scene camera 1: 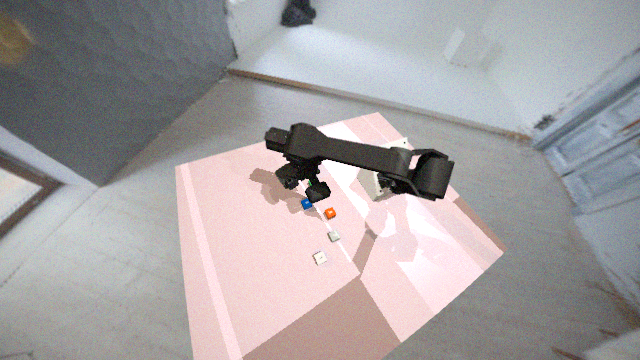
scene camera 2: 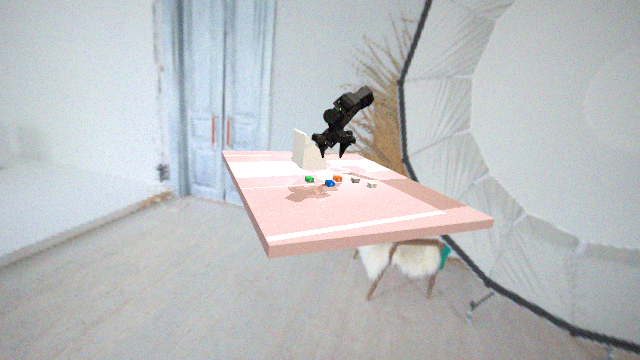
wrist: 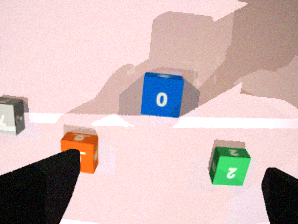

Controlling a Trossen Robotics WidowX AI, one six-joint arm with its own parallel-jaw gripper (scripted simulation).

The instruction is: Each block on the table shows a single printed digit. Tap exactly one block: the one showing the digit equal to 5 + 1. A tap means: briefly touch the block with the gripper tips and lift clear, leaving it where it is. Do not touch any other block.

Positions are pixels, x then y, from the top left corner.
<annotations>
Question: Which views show my gripper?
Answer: Scene camera 1, scene camera 2 and the wrist view: all of them.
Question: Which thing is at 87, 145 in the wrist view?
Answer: An orange block.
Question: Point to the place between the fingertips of my gripper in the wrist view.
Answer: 175, 171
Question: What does my gripper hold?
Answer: Nothing.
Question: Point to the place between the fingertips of my gripper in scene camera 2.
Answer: At 331, 158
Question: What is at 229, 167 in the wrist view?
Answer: A green block.
</annotations>
